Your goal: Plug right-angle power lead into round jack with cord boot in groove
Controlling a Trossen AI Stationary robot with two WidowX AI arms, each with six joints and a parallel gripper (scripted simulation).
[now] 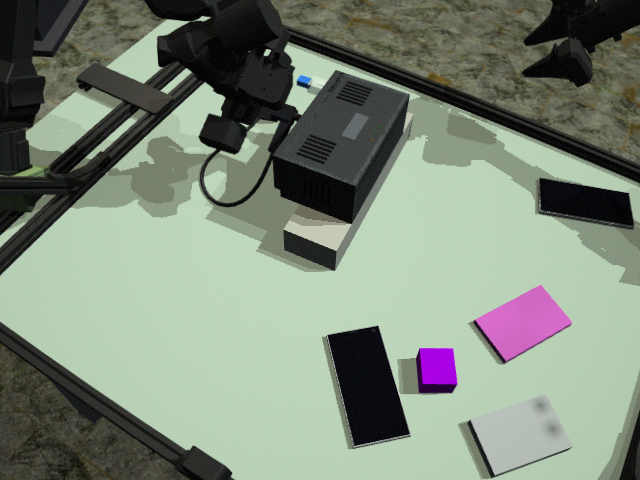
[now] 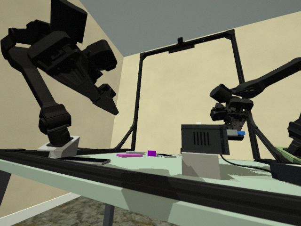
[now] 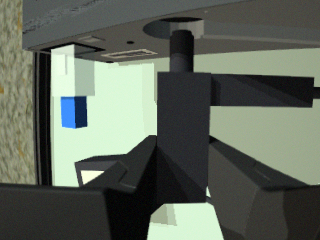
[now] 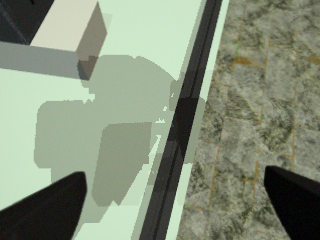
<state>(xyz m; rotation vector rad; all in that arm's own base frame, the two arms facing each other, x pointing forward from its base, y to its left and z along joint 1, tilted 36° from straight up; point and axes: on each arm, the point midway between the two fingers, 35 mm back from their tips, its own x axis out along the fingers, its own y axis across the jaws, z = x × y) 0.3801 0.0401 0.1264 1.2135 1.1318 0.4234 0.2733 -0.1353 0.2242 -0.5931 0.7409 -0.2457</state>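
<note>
Now: the white plug 8 cm to the right of my left hand, 7 cm ahead of it and 2 cm below it. The rest, counted from my left hand: purple cube 33 cm behind, 27 cm to the right, 12 cm below.
</note>
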